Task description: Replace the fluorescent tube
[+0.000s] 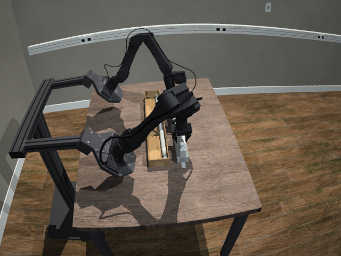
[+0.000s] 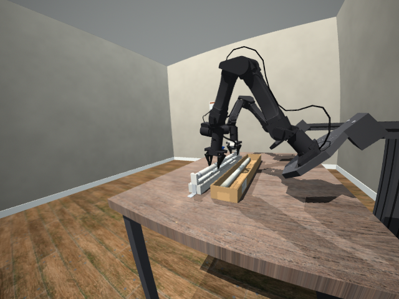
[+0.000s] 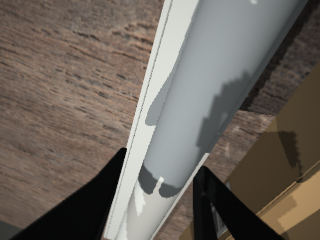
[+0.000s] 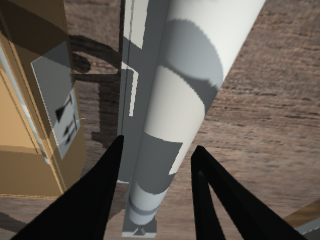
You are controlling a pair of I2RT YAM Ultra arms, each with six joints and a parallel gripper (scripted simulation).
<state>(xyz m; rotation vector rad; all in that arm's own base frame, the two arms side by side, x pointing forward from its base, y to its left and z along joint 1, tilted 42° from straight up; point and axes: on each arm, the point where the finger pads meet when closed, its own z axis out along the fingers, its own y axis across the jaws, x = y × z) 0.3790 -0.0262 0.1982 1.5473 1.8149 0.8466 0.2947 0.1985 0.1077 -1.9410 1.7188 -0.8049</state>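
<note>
Right now my left hand is 12 cm to the left of the LED tube and 2 cm past it. Also, from my left hand: old fluorescent tube (11 cm to the right, 11 cm behind, 5 cm below); then light fixture (12 cm to the right, 2 cm behind, 1 cm below); then carton (14 cm behind, 10 cm to the right, 4 cm below).
</note>
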